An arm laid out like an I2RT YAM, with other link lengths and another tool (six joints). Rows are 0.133 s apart.
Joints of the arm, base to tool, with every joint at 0 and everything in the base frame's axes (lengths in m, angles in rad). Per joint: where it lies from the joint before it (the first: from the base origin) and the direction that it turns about. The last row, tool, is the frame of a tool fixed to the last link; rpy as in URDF.
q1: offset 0 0 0.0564 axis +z
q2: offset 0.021 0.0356 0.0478 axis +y
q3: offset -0.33 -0.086 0 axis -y
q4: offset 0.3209 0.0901 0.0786 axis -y
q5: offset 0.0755 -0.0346 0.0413 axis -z
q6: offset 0.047 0 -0.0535 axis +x
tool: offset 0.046 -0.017 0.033 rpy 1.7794 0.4 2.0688
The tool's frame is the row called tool.
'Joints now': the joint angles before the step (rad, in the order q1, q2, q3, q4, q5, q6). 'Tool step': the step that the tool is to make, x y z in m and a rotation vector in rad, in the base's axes. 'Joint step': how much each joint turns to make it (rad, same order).
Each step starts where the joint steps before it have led.
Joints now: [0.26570 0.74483 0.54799 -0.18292 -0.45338 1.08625]
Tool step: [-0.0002 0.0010 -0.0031 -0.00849 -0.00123 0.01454]
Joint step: [-0.00011 0.00184 -0.00689 0.00108 -0.01040 -0.01492]
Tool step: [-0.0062 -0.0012 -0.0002 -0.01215 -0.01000 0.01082]
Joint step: [-0.00005 -0.02752 -0.00866 -0.02115 -0.00463 -0.01948]
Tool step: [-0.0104 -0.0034 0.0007 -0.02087 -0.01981 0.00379]
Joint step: [0.00003 -0.04996 -0.01280 -0.03601 0.00613 -0.02783]
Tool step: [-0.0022 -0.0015 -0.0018 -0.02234 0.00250 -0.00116]
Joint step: [-0.00009 -0.00654 -0.00054 -0.02357 0.00908 -0.02102]
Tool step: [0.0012 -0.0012 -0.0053 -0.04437 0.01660 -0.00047]
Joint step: [0.00013 0.01658 0.00456 -0.03222 0.01652 -0.03848]
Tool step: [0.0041 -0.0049 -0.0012 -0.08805 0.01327 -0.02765]
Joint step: [0.00034 0.03173 0.02581 -0.05549 0.06253 -0.06449]
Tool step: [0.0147 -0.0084 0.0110 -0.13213 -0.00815 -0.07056]
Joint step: [0.00015 0.07119 0.06635 -0.04625 0.12715 -0.07889]
